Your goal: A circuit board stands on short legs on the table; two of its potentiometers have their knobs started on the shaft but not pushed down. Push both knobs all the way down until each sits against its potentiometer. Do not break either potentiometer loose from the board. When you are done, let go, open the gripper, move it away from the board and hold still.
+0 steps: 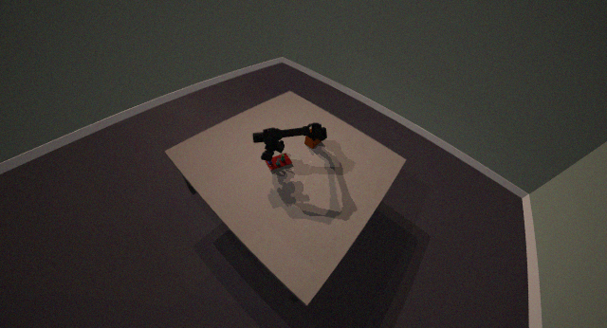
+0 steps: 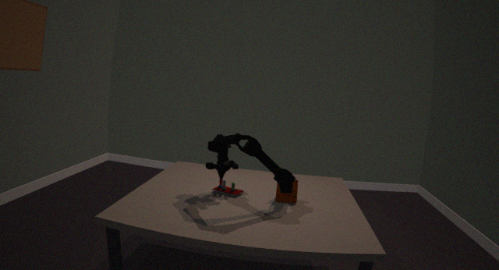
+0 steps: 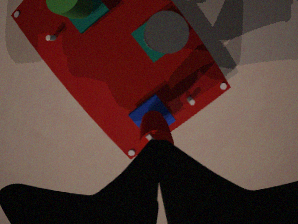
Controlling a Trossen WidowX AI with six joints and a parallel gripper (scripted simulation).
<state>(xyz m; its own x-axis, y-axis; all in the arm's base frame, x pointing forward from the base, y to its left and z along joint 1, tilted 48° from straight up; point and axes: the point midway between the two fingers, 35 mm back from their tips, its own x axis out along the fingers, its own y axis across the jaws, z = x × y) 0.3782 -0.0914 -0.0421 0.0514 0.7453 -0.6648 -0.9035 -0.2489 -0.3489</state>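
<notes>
Now: the red knob 10 mm below my gripper tip. From my gripper tip the other things lie so: green knob: 80 mm behind, 50 mm to the left, 20 mm below.
</notes>
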